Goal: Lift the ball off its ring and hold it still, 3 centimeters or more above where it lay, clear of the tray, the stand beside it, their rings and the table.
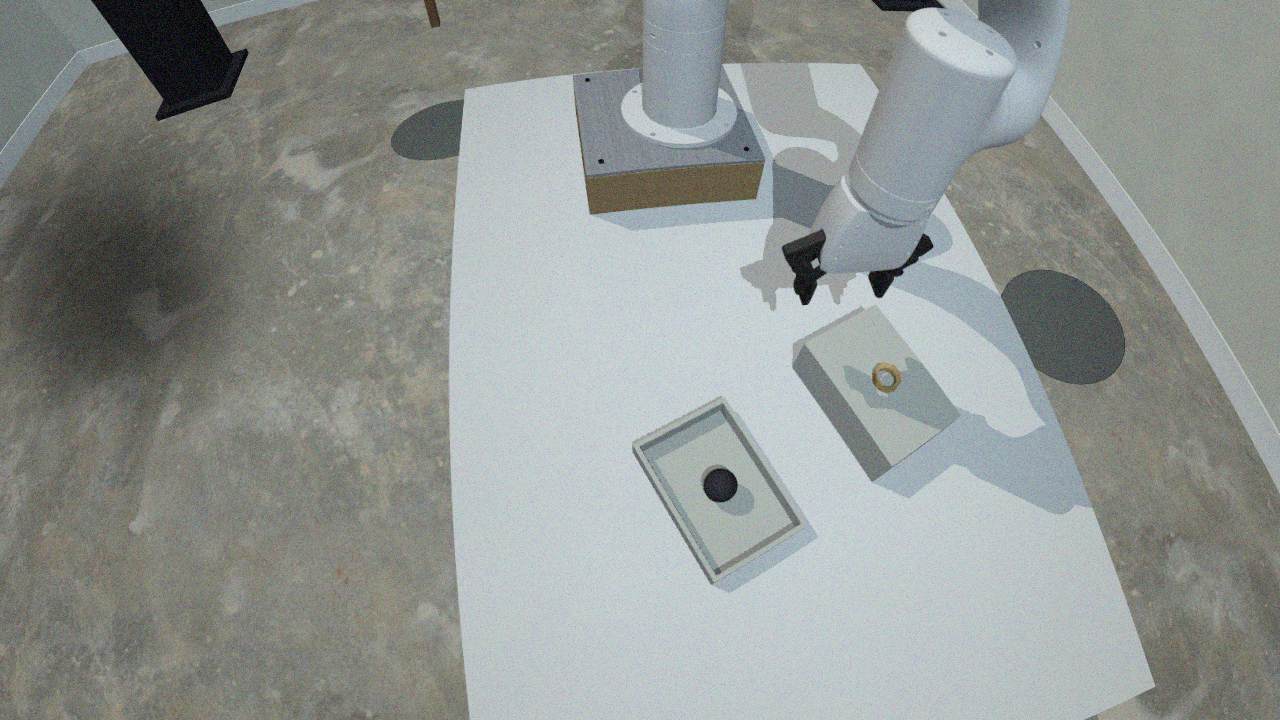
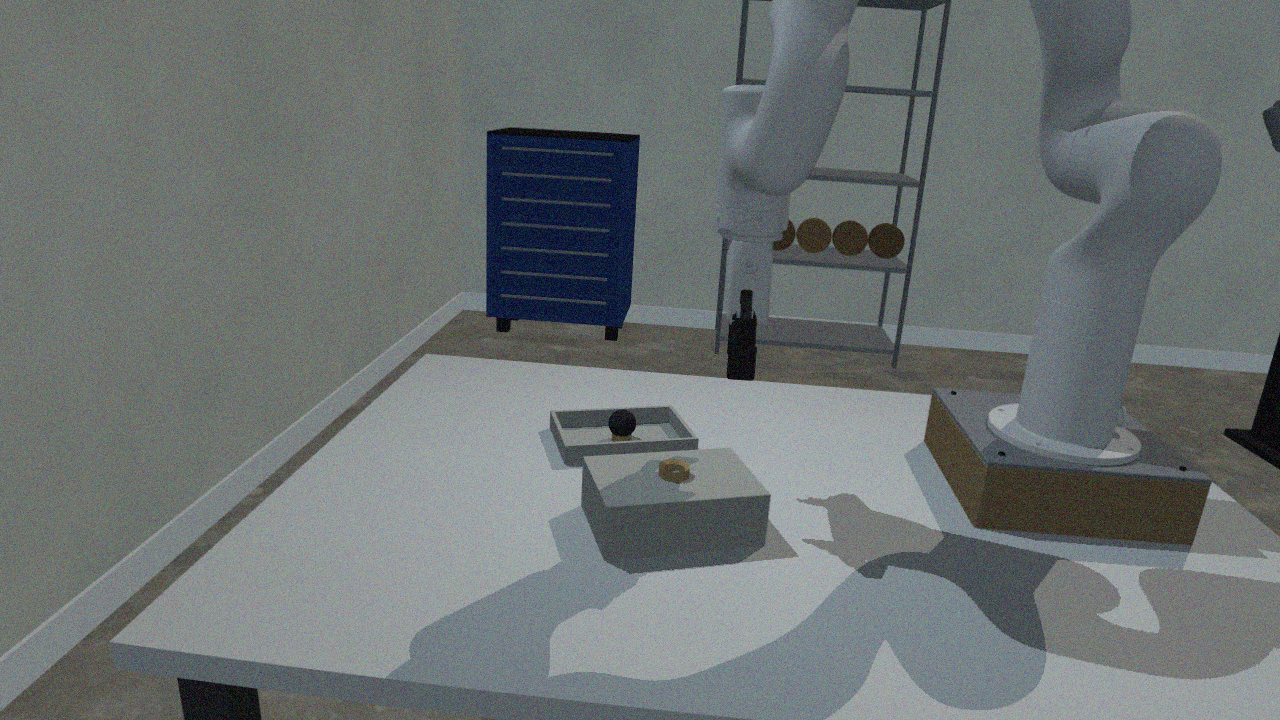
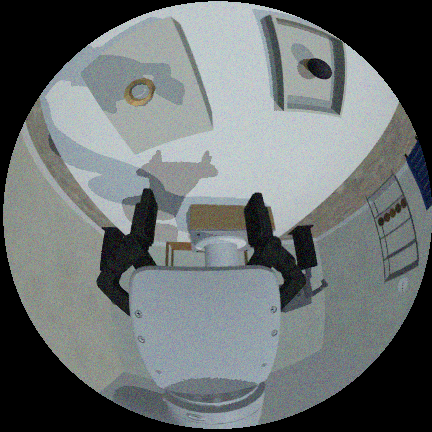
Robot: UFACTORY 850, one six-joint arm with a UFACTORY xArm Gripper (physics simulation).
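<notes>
The dark ball [image 1: 720, 484] [image 2: 622, 422] [image 3: 319, 68] rests on its small ring [image 2: 621, 437] inside the shallow grey tray [image 1: 673, 509] [image 2: 626, 446] [image 3: 338, 75]. The ring is mostly hidden under the ball. The grey block-shaped stand [image 1: 841, 407] [image 2: 680, 528] [image 3: 170, 120] is beside the tray and carries an empty tan ring [image 1: 886, 364] [image 2: 674, 477] [image 3: 128, 98]. My gripper [image 1: 844, 295] [image 2: 741, 374] [image 3: 201, 198] is open and empty. It hangs above the table, on the robot-base side of the stand, well apart from the ball.
The arm's wooden base block [image 1: 675, 186] [image 2: 1092, 505] [image 3: 215, 216] stands on the white table [image 1: 537, 358] [image 2: 358, 465] [image 3: 240, 150]. A blue drawer cabinet [image 2: 562, 228] and a shelf rack [image 2: 918, 205] stand beyond the table. The arm's shadow falls across the stand.
</notes>
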